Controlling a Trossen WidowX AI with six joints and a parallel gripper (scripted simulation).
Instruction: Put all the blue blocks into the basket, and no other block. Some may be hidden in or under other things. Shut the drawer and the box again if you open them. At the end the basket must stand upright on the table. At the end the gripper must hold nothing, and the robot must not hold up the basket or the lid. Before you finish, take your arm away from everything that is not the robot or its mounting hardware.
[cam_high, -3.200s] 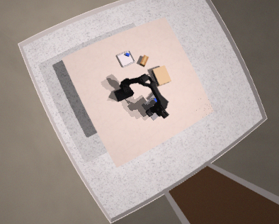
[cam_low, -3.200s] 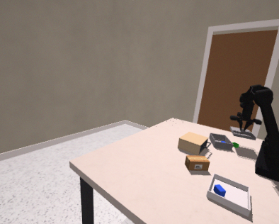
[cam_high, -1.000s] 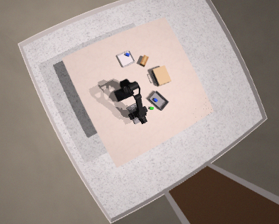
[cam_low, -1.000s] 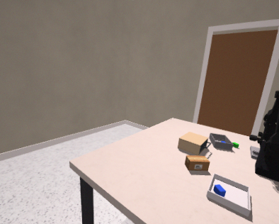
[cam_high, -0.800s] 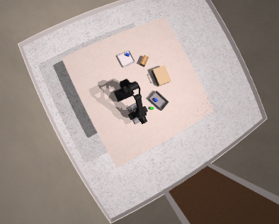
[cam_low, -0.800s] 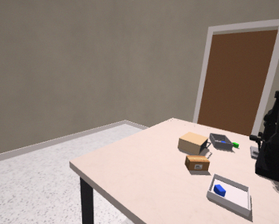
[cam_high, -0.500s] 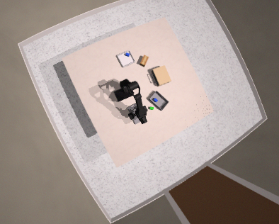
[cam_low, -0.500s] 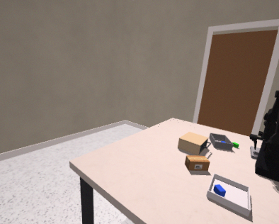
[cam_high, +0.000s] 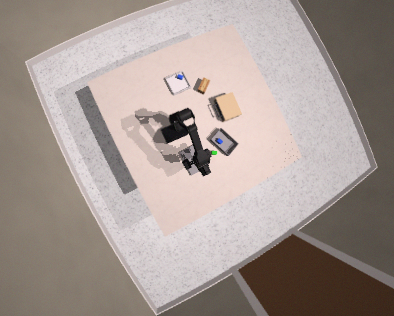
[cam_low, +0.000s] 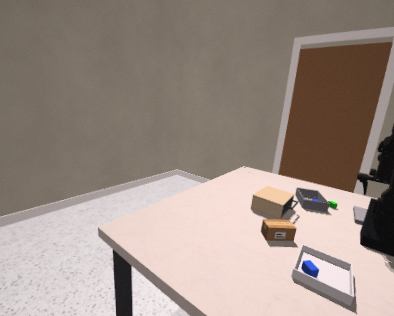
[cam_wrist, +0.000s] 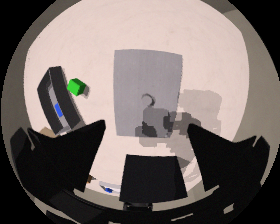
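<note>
Now: hand 27 cm short of the grey box, 14 cm above it and 2 cm to the left of it. From my hand the other things lie so: tan drawer unit 44 cm ahead, 19 cm to the left, 11 cm below; then grey lid 13 cm below; then green block 16 cm ahead, 14 cm below, 4 cm to the right.
</note>
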